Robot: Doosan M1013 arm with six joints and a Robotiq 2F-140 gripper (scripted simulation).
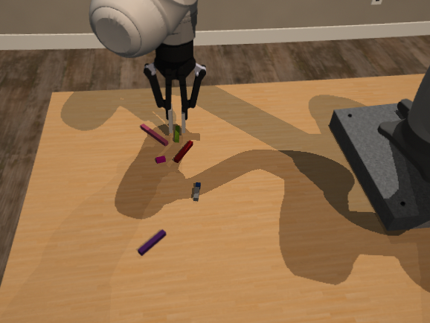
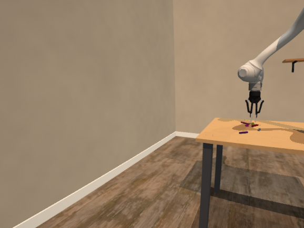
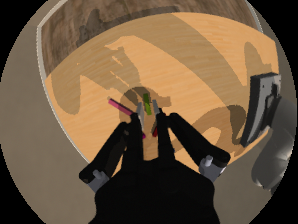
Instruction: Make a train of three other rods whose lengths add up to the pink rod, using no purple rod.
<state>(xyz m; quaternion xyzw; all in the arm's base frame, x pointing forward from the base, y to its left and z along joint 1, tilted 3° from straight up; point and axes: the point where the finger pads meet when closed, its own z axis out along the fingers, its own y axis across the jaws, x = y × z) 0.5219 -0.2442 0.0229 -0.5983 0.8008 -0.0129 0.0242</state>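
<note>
My hand is 5 cm above the lime rod. The rest, counted from my hand: magenta rod: 7 cm to the left, 6 cm ahead, 5 cm below; red rod: 6 cm to the left, 5 cm below; pink rod: 5 cm below, 5 cm ahead, 1 cm to the right.
</note>
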